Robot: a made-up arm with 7 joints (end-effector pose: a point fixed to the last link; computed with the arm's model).
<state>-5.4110 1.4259 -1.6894 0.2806 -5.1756 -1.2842 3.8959</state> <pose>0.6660 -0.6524 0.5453 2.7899 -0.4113 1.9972</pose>
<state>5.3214 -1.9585 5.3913 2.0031 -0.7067 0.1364 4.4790</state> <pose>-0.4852 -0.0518 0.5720 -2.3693 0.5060 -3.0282</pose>
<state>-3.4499 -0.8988 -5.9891 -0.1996 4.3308 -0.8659 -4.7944</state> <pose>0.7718 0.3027 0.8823 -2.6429 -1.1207 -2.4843</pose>
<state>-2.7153 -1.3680 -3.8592 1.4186 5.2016 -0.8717 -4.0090</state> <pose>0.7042 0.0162 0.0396 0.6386 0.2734 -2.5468</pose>
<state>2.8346 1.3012 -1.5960 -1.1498 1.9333 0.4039 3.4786</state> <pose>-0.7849 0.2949 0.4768 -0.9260 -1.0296 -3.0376</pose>
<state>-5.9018 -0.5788 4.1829 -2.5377 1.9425 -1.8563 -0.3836</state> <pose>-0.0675 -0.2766 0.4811 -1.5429 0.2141 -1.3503</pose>
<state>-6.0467 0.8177 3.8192 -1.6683 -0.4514 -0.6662 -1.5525</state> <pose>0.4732 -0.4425 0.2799 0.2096 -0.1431 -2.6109</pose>
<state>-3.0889 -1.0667 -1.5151 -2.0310 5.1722 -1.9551 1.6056</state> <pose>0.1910 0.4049 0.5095 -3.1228 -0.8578 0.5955</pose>
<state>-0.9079 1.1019 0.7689 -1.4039 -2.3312 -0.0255 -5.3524</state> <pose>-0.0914 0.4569 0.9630 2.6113 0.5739 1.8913</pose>
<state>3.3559 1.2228 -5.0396 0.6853 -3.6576 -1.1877 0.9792</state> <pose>-0.7141 0.5208 0.5059 -0.6968 0.2503 -3.0169</pose>
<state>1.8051 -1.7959 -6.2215 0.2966 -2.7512 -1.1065 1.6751</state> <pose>0.1545 0.9411 0.3451 2.8055 -0.4863 -0.3599</pose>
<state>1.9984 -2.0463 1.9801 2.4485 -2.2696 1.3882 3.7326</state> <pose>-0.3032 0.1812 0.2128 -1.8932 0.4889 -2.6319</pose>
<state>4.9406 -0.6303 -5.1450 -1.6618 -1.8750 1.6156 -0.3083</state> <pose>-0.5089 -0.2448 0.5760 1.8654 -0.0173 0.1235</pose>
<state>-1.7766 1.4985 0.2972 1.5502 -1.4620 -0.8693 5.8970</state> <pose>0.1298 0.5412 -0.0970 -0.8072 0.9804 2.5836</pose>
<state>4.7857 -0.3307 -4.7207 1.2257 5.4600 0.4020 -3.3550</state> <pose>0.5217 -0.2340 0.9428 1.7307 -0.2713 -1.4220</pose>
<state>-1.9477 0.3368 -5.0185 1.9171 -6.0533 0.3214 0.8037</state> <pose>0.3972 0.3783 0.5411 0.8846 0.0485 -1.2887</pose>
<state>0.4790 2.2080 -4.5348 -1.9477 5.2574 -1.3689 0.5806</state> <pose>0.3709 0.3066 0.2104 -3.1135 0.1545 0.9351</pose>
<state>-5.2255 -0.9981 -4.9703 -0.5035 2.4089 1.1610 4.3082</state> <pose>-0.1791 0.8291 0.7174 -0.8540 0.0078 2.7259</pose>
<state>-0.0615 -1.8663 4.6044 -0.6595 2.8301 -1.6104 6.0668</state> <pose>-0.8259 -0.3056 0.1195 -1.0100 0.0065 -2.5644</pose>
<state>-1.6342 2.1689 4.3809 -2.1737 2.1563 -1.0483 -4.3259</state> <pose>0.4411 0.1180 0.1547 -2.4001 -1.1250 2.7920</pose>
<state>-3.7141 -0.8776 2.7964 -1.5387 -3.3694 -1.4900 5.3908</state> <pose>0.1842 -0.0627 1.0494 2.4378 -0.3499 -1.0989</pose>
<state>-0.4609 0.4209 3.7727 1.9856 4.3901 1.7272 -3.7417</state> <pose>-0.3041 0.0805 0.7687 2.2235 0.4785 -2.7705</pose>
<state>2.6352 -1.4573 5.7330 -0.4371 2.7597 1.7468 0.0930</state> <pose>0.6700 0.5846 0.2535 -1.0122 -0.2797 -2.1990</pose>
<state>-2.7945 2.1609 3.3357 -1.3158 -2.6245 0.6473 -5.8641</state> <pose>-0.1183 0.1706 -0.3883 -0.6202 -0.8791 0.9785</pose>
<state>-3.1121 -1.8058 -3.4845 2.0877 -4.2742 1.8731 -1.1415</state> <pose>0.1473 0.0750 -0.1123 1.0164 -0.8556 -2.2570</pose>
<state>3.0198 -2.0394 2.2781 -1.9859 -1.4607 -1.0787 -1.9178</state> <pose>0.3689 -0.3542 0.4646 1.3276 0.0810 2.7794</pose>
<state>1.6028 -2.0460 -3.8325 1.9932 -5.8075 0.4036 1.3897</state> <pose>-0.3028 0.0099 -0.0945 -1.1865 0.8027 -0.0701</pose>
